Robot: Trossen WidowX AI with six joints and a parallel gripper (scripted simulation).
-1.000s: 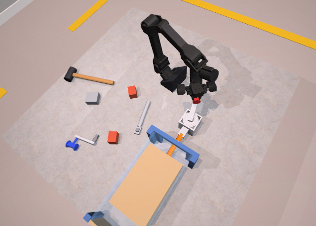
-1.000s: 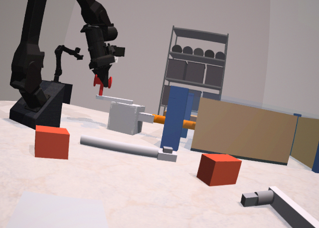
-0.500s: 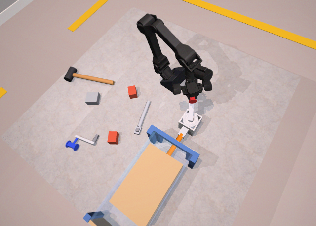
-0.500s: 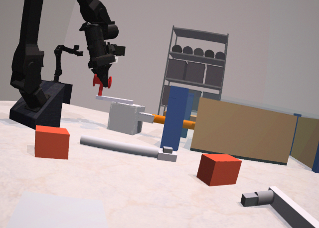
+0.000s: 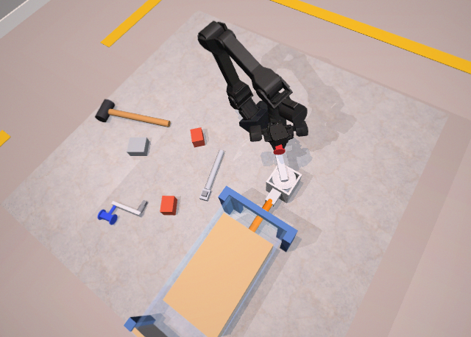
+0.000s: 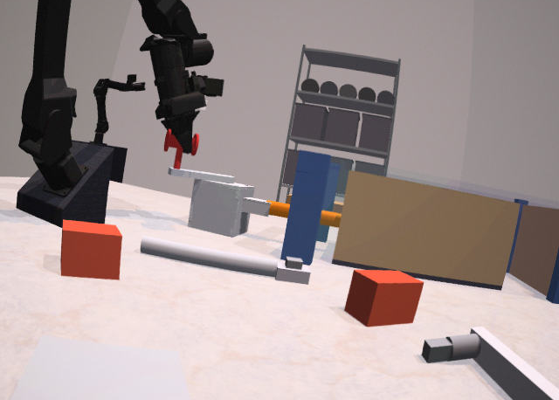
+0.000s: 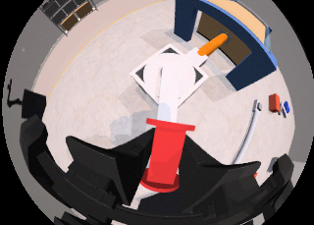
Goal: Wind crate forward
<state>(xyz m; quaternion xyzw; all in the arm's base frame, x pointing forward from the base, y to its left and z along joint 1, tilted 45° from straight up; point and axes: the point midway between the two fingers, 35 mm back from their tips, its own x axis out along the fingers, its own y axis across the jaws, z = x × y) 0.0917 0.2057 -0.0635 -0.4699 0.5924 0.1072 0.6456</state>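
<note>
Now: the crank handle 1 cm ahead of my gripper tip, 2 cm to the left of it and 3 cm below it. Round my gripper tip: frame: 21 cm ahead, 8 cm to the left, 3 cm below; then red knob: 1 cm behind, 1 cm to the right; then grey winch: 4 cm ahead, 6 cm to the left, 10 cm below.
</note>
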